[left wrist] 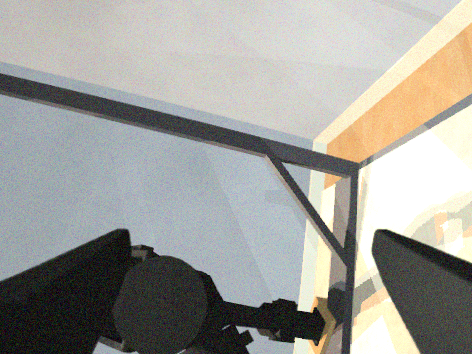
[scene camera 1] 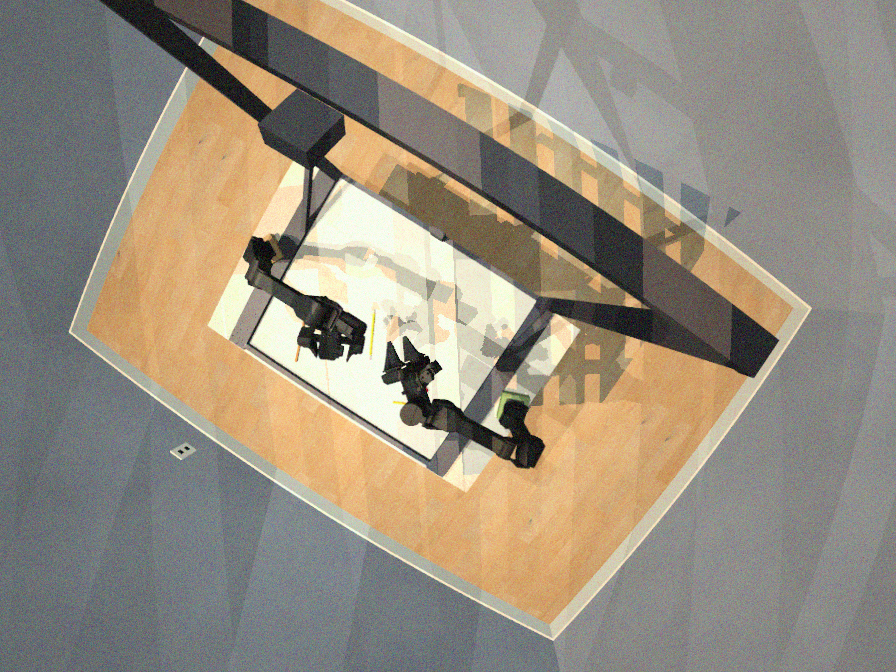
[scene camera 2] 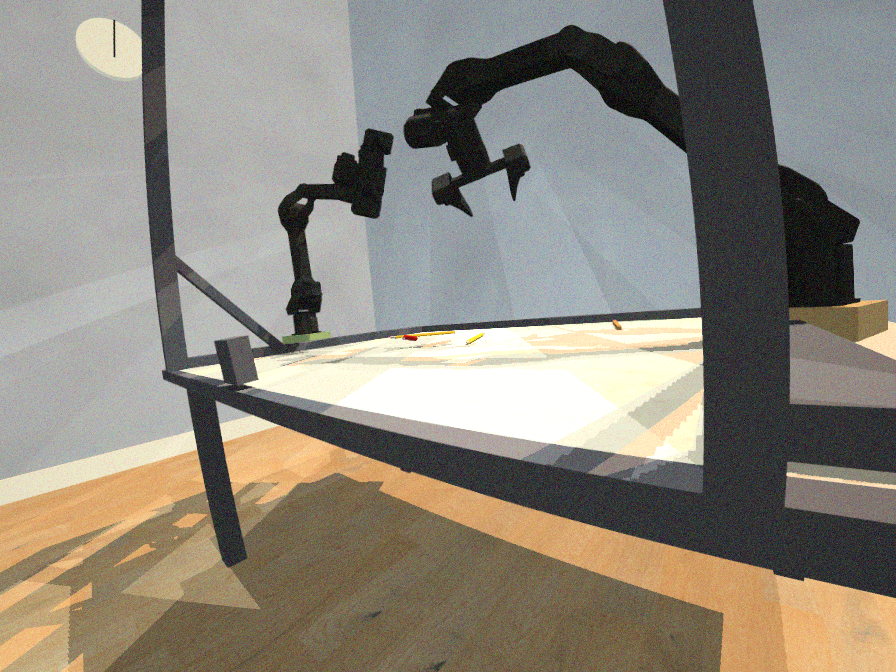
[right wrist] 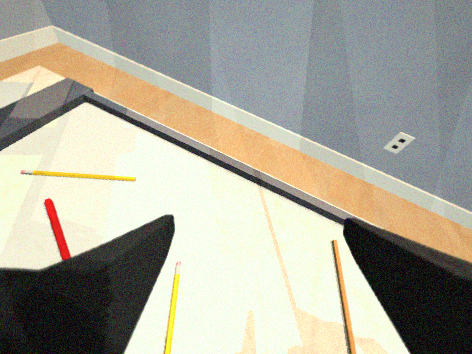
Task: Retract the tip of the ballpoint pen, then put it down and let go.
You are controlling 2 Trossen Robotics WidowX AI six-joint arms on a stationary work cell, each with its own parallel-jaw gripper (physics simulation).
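Where they show: left gripper, fingertip midpoint: (left wrist: 252, 241) (scene camera 1: 396, 338) (scene camera 2: 372, 159); right gripper, fingertip midpoint: (scene camera 2: 492, 207) (right wrist: 258, 224); left arm's base, origin of the base link: (scene camera 1: 513, 408) (scene camera 2: 306, 333); right arm's base, origin of the base link: (left wrist: 316, 326) (scene camera 1: 265, 251) (scene camera 2: 814, 305).
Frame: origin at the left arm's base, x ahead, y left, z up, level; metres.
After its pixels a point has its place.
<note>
A red pen (scene camera 2: 410, 337) {x 0.367, y -0.050, z -0.031 m} (right wrist: 56, 227) {x 0.357, y -0.030, z -0.028 m} lies on the white table top (scene camera 2: 477, 394) {x 0.673, y -0.582, z -0.038 m} (right wrist: 220, 200) {x 0.605, y 0.066, z -0.038 m}. In the right wrist view a finger covers its lower end, so its tip is hidden. In scene camera 1 a small red speck shows beside the left arm, which covers most of that spot. My right gripper (scene camera 2: 492, 206) {x 0.606, y -0.098, z 0.227 m} (right wrist: 258, 224) {x 0.606, y -0.098, z 0.227 m} is open and empty, high above the table, with its fingers pointing down. My left gripper (scene camera 1: 399, 341) {x 0.404, y -0.220, z 0.333 m} (left wrist: 252, 241) {x 0.404, y -0.220, z 0.333 m} is open and empty, raised above the table and facing the right arm.
A yellow pencil (scene camera 1: 372, 332) {x 0.558, y -0.161, z -0.033 m} (scene camera 2: 474, 337) {x 0.562, y -0.176, z -0.032 m} (right wrist: 172, 310) {x 0.555, y -0.124, z -0.031 m}, another yellow pencil (scene camera 1: 398, 402) {x 0.416, y 0.079, z -0.032 m} (right wrist: 85, 175) {x 0.351, y 0.073, z -0.032 m} and an orange-brown pencil (scene camera 1: 297, 353) {x 0.832, y -0.021, z -0.032 m} (scene camera 2: 616, 324) {x 0.825, y -0.100, z -0.033 m} (right wrist: 342, 295) {x 0.825, y -0.084, z -0.032 m} lie on the table. Dark frame beams (scene camera 1: 448, 155) {x 0.282, y -0.488, z 1.002 m} (scene camera 2: 738, 253) {x 0.784, y -0.711, z 0.030 m} (left wrist: 185, 125) {x 0.781, y -0.691, z 0.391 m} stand around and above it.
</note>
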